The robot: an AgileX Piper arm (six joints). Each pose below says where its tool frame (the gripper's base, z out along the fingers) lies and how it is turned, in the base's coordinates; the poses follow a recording.
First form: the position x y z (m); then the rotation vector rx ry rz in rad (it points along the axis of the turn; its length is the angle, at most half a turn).
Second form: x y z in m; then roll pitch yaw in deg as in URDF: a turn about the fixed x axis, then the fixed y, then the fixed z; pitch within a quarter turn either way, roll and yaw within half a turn. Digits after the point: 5 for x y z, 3 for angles.
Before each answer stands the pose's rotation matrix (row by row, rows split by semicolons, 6 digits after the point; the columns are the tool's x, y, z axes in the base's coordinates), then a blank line. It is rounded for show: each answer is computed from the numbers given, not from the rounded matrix.
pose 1, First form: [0.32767, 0.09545, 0.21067, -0.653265, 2.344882, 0.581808]
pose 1, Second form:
-0.679957 -0.579495 0.449271; -0.302266 0.779749 0.548294; -0.668052 0.237017 -0.705358

[0.32767, 0.09545, 0.21067, 161.426, 41.917, -156.033]
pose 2, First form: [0.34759, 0.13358, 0.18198, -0.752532, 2.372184, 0.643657]
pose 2, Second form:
-0.683544 -0.632785 0.363799; -0.362115 0.726745 0.583707; -0.633751 0.267253 -0.725904

[0.34759, 0.13358, 0.18198, 159.788, 39.327, -152.087]
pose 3, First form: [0.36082, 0.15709, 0.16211, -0.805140, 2.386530, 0.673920]
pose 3, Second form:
-0.683194 -0.657546 0.317615; -0.394292 0.698264 0.597462; -0.614638 0.282949 -0.736315

[0.36082, 0.15709, 0.16211, 158.979, 37.926, -150.009]
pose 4, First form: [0.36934, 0.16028, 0.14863, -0.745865, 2.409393, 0.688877]
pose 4, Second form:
-0.712597 -0.622613 0.323355; -0.357582 0.718864 0.596129; -0.603606 0.309174 -0.734896

[0.36934, 0.16028, 0.14863, 157.183, 37.129, -153.352]
